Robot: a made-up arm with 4 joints.
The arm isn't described. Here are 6 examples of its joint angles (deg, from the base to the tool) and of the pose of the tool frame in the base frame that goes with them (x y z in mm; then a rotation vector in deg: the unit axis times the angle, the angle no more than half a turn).
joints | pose
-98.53 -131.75 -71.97 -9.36 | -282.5 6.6 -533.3 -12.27 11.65 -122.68
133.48 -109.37 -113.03 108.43 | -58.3 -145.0 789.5 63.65 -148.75 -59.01
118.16 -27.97 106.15 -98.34 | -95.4 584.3 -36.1 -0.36 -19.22 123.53
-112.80 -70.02 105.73 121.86 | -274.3 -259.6 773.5 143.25 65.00 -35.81
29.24 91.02 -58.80 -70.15 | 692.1 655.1 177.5 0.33 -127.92 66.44
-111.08 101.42 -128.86 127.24 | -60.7 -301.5 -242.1 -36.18 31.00 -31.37
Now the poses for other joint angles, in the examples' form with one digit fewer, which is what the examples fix.
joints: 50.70 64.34 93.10 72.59
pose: 514 36 -496 -22.2 -47.0 -130.7
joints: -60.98 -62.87 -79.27 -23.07
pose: -386 2 -620 19.8 17.2 -36.7
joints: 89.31 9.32 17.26 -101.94
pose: 156 1161 39 44.8 -65.7 79.1
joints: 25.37 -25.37 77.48 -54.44
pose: -280 -99 -686 -40.6 40.5 70.6
